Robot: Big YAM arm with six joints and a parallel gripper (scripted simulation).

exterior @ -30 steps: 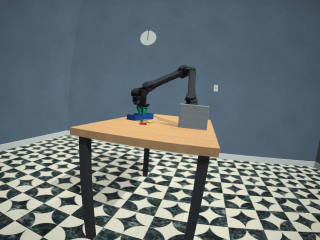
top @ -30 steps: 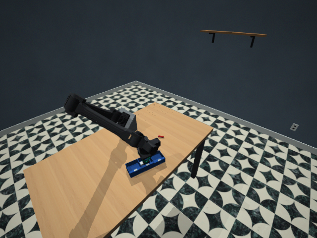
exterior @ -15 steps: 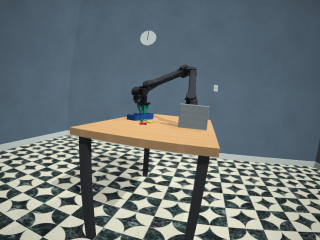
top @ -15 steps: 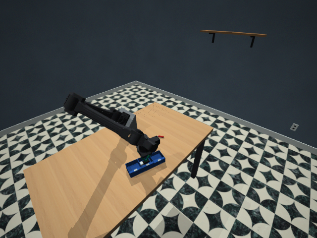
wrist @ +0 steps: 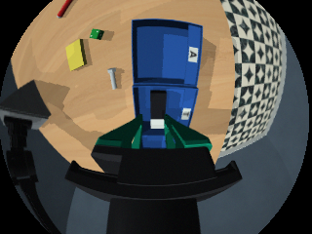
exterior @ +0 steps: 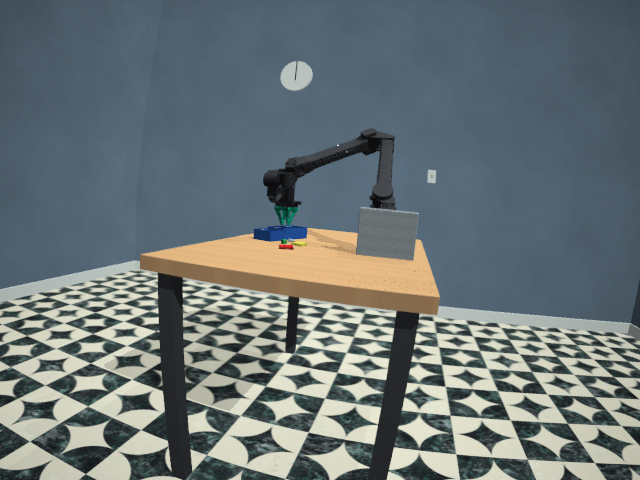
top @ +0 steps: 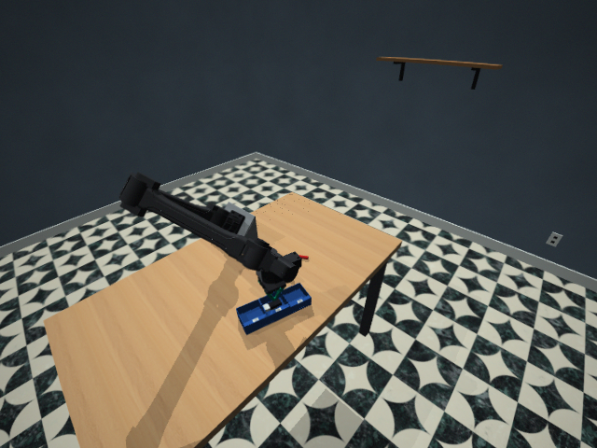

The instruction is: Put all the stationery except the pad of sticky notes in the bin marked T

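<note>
Now: the black-and-white marker-like item 2 cm to the right of my hand and 4 cm below it. Round my hand: blue bin 1 cm ahead, 1 cm to the right, 4 cm below; then small green item 4 cm behind, 15 cm to the left, 6 cm below; then white object 1 cm to the right, 5 cm below.
</note>
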